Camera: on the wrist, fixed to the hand. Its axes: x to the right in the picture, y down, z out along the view.
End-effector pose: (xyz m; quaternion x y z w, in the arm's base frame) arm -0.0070 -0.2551 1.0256 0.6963 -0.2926 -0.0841 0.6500
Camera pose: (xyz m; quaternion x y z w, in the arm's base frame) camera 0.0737 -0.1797 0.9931 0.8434 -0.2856 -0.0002 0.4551
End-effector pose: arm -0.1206 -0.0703 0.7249 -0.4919 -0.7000 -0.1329 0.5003
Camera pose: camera -0.1081 -0.1539 0.8029 -0.3385 -0.7063 0.0363 0.6207
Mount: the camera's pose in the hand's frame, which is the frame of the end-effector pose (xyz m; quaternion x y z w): 0.0182 -0.0538 -0.1001 0.2553 0.0183 -0.0098 0.9666
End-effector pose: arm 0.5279 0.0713 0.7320 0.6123 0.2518 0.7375 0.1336
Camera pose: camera 0.4209 0.1048 0.7061 -0.6100 -0.4401 -0.6585 0.0246
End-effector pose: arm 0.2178 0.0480 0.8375 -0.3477 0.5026 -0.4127 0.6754
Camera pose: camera 0.1127 0.0035 0.8526 -0.1610 0.3894 -0.5402 0.7284
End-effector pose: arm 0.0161 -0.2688 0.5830 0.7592 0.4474 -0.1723 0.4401
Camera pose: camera -0.0320 -0.1654 0.5988 0.8450 0.4040 -0.2712 0.2217
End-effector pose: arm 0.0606 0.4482 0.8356 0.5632 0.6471 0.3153 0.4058
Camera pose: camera -0.0536 0.4621 0.8332 0.6359 0.7189 0.1459 0.2397
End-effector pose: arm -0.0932 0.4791 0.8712 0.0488 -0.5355 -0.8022 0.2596
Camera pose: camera -0.0928 0.4028 0.7850 0.1334 -0.7172 -0.6403 0.2404
